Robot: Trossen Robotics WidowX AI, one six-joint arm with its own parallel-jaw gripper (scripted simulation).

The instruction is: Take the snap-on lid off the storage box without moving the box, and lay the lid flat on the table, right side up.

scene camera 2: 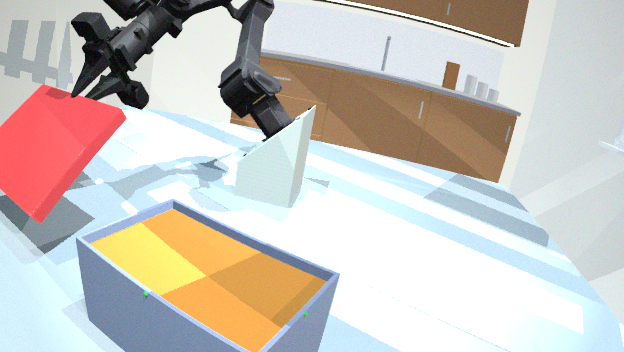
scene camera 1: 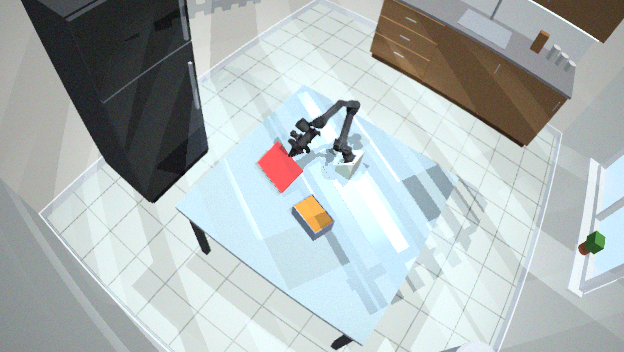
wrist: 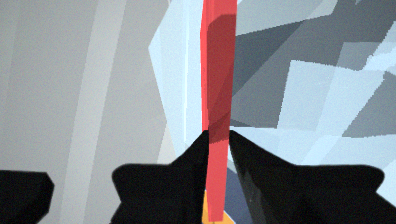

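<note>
Red lid (scene camera 2: 56, 135), visible also in scene camera 1 (scene camera 1: 282, 170). Carrying the lid: my gripper (scene camera 2: 76, 101), visible also in the wrist view (wrist: 218, 134).
</note>
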